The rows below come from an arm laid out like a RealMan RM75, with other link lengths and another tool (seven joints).
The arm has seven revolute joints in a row. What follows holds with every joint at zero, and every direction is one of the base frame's.
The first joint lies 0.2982 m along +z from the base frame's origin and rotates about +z.
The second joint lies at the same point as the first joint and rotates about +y.
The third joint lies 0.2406 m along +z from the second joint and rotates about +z.
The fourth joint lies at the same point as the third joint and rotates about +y.
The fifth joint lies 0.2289 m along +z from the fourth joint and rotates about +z.
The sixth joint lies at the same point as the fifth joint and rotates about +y.
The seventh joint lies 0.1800 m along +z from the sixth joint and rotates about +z.
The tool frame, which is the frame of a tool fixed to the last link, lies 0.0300 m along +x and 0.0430 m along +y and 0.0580 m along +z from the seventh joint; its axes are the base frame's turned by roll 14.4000, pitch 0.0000 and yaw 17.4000 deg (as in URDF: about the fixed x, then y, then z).
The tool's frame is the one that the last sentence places.
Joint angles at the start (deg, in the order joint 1, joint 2, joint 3, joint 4, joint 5, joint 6, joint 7):
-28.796, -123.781, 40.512, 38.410, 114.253, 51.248, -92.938
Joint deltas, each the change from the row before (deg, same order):
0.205, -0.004, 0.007, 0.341, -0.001, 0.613, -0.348
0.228, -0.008, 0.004, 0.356, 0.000, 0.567, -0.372
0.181, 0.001, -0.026, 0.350, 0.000, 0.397, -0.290
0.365, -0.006, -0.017, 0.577, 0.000, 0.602, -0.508
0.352, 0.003, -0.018, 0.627, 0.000, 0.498, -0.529
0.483, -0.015, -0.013, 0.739, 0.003, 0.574, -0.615
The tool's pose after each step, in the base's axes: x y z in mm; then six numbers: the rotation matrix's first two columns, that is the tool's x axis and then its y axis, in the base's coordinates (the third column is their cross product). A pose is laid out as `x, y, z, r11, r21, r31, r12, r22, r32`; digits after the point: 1 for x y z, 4 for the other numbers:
-266.6, 450.4, -9.2, 0.8182, 0.4035, 0.4095, 0.5519, -0.3517, -0.7561
-265.9, 449.3, -8.1, 0.8155, 0.4042, 0.4143, 0.5570, -0.3536, -0.7515
-265.5, 448.7, -6.7, 0.8137, 0.4040, 0.4179, 0.5603, -0.3537, -0.7490
-265.4, 447.6, -4.4, 0.8102, 0.4051, 0.4237, 0.5661, -0.3528, -0.7451
-265.4, 446.9, -1.6, 0.8069, 0.4059, 0.4292, 0.5710, -0.3502, -0.7425
-266.0, 445.6, 1.5, 0.8026, 0.4078, 0.4353, 0.5772, -0.3467, -0.7394

